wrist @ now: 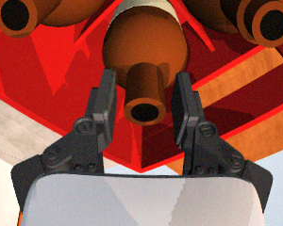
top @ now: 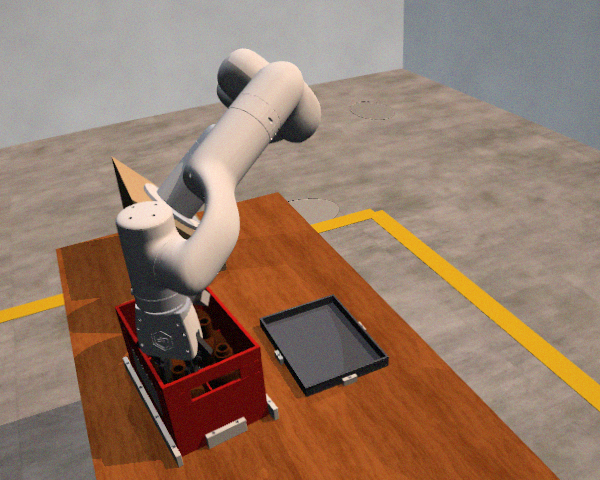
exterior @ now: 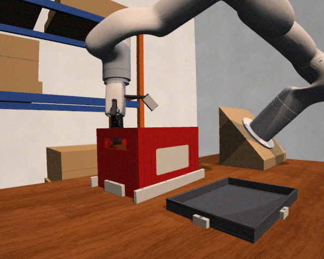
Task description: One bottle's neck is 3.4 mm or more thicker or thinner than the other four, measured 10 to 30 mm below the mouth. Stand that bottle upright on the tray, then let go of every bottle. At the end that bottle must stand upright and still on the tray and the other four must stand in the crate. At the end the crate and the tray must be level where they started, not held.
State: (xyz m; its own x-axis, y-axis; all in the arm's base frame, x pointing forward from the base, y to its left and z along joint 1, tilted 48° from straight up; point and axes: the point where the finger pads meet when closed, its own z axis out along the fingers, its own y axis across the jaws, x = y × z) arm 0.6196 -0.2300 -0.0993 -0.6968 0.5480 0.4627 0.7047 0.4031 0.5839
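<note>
The brown bottle lies 70 mm below my hand. Also, from my hand: red crate (90 mm behind, 50 mm to the left, 70 mm below); dark grey tray (60 mm behind, 330 mm to the left, 150 mm below).
</note>
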